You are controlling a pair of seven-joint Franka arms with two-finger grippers.
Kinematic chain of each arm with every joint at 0, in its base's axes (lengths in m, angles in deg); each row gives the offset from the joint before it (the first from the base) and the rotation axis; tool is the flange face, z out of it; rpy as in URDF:
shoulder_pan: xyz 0 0 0.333 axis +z
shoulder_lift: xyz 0 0 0 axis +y
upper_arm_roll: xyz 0 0 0.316 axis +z
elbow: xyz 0.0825 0 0 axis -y
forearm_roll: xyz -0.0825 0 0.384 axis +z
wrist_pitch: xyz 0 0 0 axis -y
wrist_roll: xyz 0.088 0 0 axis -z
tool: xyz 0 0 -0.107 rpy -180 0 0
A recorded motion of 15 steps. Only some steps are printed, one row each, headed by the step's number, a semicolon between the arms.
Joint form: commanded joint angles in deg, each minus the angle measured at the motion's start. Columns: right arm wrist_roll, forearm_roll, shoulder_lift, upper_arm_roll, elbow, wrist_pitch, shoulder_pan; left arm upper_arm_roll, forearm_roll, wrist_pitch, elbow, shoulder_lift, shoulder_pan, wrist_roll.
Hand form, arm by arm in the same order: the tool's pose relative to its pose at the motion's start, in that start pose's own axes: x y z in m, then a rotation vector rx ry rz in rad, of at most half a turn. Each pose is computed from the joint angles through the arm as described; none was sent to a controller.
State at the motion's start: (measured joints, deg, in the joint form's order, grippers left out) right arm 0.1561 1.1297 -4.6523 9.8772 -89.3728 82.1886 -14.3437; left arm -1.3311 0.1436 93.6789 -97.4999 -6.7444 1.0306 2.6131
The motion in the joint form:
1: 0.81 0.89 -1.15 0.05 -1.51 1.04 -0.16; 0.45 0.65 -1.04 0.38 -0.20 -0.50 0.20
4: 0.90 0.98 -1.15 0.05 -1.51 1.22 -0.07; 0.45 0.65 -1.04 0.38 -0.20 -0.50 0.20
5: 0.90 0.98 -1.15 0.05 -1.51 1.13 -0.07; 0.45 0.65 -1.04 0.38 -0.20 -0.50 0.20
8: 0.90 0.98 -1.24 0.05 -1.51 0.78 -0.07; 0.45 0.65 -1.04 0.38 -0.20 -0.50 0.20
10: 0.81 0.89 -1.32 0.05 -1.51 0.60 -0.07; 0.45 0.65 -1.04 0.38 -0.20 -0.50 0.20
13: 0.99 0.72 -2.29 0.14 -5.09 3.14 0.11; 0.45 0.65 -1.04 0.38 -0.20 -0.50 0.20
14: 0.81 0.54 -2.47 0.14 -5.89 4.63 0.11; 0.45 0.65 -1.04 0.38 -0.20 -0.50 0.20
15: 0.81 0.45 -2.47 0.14 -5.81 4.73 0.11; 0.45 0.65 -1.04 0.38 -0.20 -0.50 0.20
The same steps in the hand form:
1: -0.0043 -0.0018 0.0007 0.0121 0.0115 0.0147; -0.0026 -0.0008 -0.0035 0.0100 -0.0085 0.0049
4: -0.0040 -0.0028 0.0004 0.0137 0.0146 0.0145; -0.0026 -0.0008 -0.0035 0.0100 -0.0085 0.0049
5: -0.0041 -0.0028 0.0005 0.0136 0.0130 0.0145; -0.0026 -0.0008 -0.0035 0.0100 -0.0085 0.0049
8: -0.0053 -0.0029 0.0003 0.0133 0.0084 0.0145; -0.0026 -0.0008 -0.0035 0.0100 -0.0085 0.0049
10: -0.0061 -0.0028 -0.0001 0.0115 0.0067 0.0131; -0.0026 -0.0008 -0.0035 0.0100 -0.0085 0.0049
13: -0.0061 -0.0051 0.0166 0.0054 0.0052 0.0138; -0.0026 -0.0008 -0.0035 0.0100 -0.0085 0.0049
14: -0.0042 -0.0048 0.0193 0.0019 0.0204 0.0114; -0.0026 -0.0008 -0.0035 0.0100 -0.0085 0.0049
15: -0.0041 -0.0046 0.0185 0.0004 0.0236 0.0114; -0.0026 -0.0008 -0.0035 0.0100 -0.0085 0.0049

